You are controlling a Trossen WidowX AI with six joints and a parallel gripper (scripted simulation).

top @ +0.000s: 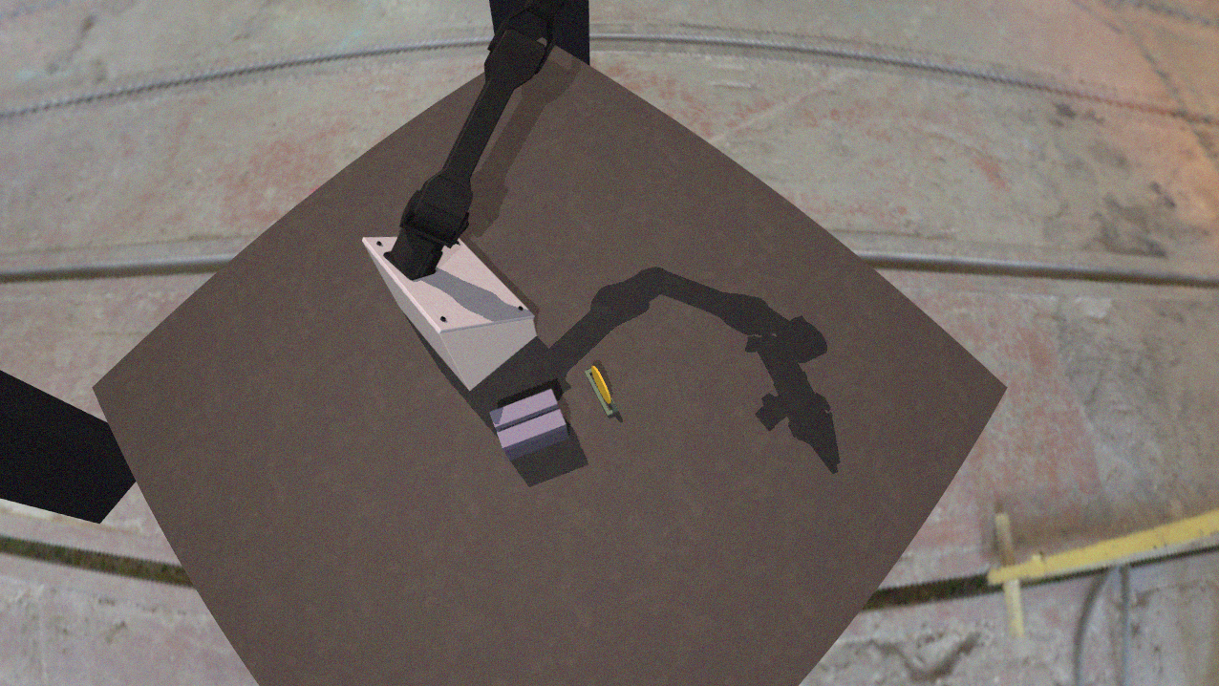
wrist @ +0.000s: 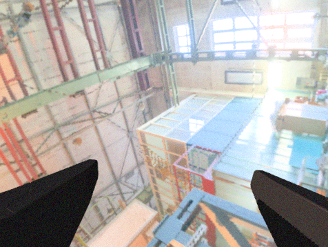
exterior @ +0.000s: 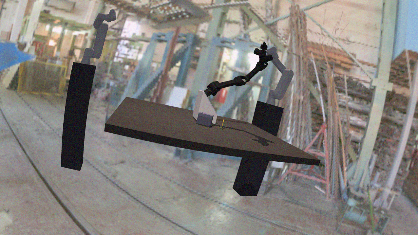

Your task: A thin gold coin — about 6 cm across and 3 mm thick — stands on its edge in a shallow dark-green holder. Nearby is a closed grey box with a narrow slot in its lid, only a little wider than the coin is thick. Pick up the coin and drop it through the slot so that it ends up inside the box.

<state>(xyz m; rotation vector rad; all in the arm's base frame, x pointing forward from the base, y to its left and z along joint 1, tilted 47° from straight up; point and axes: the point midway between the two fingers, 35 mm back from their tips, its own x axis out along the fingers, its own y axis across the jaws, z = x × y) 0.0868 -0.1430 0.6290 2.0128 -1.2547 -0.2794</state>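
The gold coin is 70 cm below my gripper tip, 26 cm to the right of it and 12 cm ahead of it.
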